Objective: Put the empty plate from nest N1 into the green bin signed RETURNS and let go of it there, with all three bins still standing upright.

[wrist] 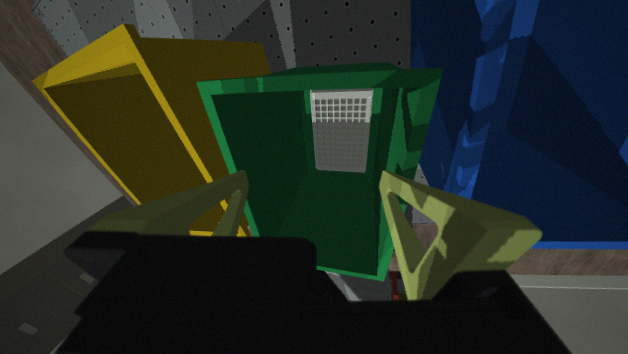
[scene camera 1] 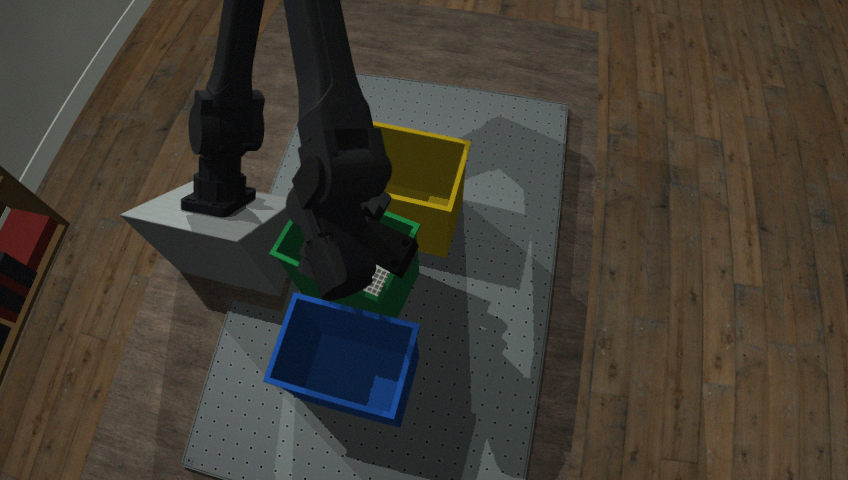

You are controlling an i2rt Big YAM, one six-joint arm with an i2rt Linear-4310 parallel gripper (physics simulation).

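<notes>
There's a yellow bin (scene camera 1: 428, 170), and the wrist view shows that yellow bin too (wrist: 134, 102). There's also a blue bin (scene camera 1: 358, 362), and you get the blue bin in the wrist view as well (wrist: 523, 119). A white gridded plate (wrist: 341, 118) is here too, and so is my gripper (wrist: 314, 177).
</notes>
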